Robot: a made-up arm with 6 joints. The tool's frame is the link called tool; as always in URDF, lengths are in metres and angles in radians. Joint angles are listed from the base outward.
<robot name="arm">
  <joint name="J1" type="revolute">
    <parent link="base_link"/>
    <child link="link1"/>
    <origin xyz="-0.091 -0.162 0.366" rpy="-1.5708 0 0"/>
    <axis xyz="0 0 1"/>
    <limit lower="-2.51" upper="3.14"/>
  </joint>
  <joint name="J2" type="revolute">
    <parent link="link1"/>
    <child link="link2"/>
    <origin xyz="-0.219 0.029 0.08" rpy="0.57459 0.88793 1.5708"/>
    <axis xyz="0 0 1"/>
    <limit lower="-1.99" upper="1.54"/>
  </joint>
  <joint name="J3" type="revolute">
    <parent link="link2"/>
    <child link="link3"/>
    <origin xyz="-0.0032 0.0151 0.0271" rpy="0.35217 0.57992 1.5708"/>
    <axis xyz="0 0 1"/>
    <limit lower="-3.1" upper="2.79"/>
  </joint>
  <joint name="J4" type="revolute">
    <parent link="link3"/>
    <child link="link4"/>
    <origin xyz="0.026 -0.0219 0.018" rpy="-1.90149 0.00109 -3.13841"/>
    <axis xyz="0 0 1"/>
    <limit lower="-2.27" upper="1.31"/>
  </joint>
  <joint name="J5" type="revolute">
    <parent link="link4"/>
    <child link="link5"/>
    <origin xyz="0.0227 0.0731 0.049" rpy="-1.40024 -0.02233 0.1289"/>
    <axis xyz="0 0 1"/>
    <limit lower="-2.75" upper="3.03"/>
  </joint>
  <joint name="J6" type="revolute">
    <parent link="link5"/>
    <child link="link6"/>
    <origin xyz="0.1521 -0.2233 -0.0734" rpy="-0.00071 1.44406 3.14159"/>
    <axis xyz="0 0 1"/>
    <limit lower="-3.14" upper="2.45"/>
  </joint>
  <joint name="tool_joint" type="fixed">
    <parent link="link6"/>
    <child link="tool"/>
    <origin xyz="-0.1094 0.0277 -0.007" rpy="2.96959 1.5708 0"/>
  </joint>
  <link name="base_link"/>
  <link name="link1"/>
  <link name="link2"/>
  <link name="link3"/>
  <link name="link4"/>
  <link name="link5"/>
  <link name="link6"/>
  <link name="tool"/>
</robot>
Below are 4 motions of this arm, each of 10 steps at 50 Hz.
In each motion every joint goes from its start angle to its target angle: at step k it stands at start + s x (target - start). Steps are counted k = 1, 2, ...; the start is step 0. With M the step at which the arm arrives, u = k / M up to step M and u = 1 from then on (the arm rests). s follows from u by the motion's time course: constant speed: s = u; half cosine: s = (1 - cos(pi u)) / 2; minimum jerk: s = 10 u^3 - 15 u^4 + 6 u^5.
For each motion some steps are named. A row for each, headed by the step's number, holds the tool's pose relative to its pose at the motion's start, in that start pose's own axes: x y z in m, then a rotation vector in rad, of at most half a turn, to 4 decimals.
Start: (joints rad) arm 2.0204 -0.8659 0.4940 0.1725 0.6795 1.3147
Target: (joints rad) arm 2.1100 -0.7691 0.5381 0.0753 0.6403 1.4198
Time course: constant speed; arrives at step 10
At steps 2, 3, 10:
2: -0.0018 0.0093 -0.0071 0.0169 0.0299 0.0346
3: -0.0029 0.0140 -0.0104 0.0252 0.0445 0.0524
10: -0.0148 0.0476 -0.0293 0.0810 0.1408 0.1845

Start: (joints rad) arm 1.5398 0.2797 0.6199 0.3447 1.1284 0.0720
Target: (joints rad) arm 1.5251 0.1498 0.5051 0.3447 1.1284 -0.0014
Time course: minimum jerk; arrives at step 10
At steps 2, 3, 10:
2: 0.0021 0.0009 0.0022 -0.0016 -0.0087 0.0091
3: 0.0059 0.0026 0.0062 -0.0046 -0.0242 0.0258
10: 0.0336 0.0206 0.0391 -0.0294 -0.1399 0.1645

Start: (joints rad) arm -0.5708 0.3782 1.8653 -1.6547 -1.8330 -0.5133
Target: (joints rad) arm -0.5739 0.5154 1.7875 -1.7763 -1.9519 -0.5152
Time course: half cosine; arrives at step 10
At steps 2, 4, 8, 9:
2: -0.0064 -0.0009 0.0046 -0.0135 -0.0115 -0.0190
4: -0.0233 -0.0023 0.0164 -0.0488 -0.0421 -0.0683
8: -0.0625 -0.0002 0.0410 -0.1281 -0.1140 -0.1762
9: -0.0676 0.0006 0.0440 -0.1383 -0.1235 -0.1896

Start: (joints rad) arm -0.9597 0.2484 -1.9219 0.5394 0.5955 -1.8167
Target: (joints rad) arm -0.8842 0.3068 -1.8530 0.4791 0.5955 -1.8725
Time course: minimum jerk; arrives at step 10
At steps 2, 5, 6, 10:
2: -0.0031 -0.0004 0.0017 0.0036 -0.0104 -0.0022
5: -0.0275 -0.0033 0.0134 0.0325 -0.0902 -0.0178
6: -0.0379 -0.0047 0.0175 0.0452 -0.1235 -0.0236
10: -0.0563 -0.0073 0.0238 0.0684 -0.1816 -0.0328

